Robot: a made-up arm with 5 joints.
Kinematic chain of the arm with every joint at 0, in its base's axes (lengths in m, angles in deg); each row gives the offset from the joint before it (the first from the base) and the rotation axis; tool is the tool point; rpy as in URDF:
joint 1: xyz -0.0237 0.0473 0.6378 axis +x
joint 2: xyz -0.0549 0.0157 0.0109 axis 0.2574 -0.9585 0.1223
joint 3: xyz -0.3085 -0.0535 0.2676 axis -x
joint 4: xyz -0.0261 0 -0.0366 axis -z
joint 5: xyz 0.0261 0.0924 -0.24 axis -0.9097 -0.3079 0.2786
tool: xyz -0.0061 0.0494 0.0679 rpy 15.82 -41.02 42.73
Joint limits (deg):
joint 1: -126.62..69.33
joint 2: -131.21..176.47
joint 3: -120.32..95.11
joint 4: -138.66..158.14
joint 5: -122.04..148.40
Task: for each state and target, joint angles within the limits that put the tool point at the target. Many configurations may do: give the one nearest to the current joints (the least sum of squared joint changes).
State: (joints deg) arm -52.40 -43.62 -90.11 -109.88 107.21
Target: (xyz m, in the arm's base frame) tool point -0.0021 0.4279 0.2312
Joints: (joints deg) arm -81.92 -84.10 -88.70 -125.70 115.78
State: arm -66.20 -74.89 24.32 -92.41 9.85
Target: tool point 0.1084 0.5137 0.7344
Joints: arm -64.16 -106.34 24.89 -91.22 0.19
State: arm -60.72 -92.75 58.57 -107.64 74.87
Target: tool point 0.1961 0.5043 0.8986
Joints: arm -64.72 -108.74 45.68 -107.10 74.78
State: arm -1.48 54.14 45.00 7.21 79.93
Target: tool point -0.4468 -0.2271 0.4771
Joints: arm -0.88 23.83 64.93 -24.94 80.51
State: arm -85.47 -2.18 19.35 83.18 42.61
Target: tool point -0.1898 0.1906 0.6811
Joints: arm -79.52 -44.87 5.54 85.34 36.97
